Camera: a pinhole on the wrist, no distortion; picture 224 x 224 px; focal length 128.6 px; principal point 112.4 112.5 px. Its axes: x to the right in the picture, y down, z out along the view. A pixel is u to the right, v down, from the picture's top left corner.
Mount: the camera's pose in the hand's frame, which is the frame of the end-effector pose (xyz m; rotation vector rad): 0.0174 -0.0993 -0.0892 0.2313 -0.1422 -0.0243
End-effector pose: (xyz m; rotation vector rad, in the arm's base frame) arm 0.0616 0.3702 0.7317 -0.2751 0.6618 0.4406
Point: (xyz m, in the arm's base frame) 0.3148 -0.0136 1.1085
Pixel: 76 29
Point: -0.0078 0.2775 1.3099
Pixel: 11 136
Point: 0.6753 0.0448 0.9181
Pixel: 182 14
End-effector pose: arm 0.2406 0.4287 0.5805 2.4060 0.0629 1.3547
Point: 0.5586 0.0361 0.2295
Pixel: 81 209
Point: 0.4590 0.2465 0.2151
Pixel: 67 171
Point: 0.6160 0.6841 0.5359
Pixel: 207 68
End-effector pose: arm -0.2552 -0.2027 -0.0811 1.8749 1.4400 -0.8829
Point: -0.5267 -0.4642 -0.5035
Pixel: 159 113
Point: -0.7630 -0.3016 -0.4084
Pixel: 156 39
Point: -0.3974 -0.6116 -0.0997
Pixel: 56 155
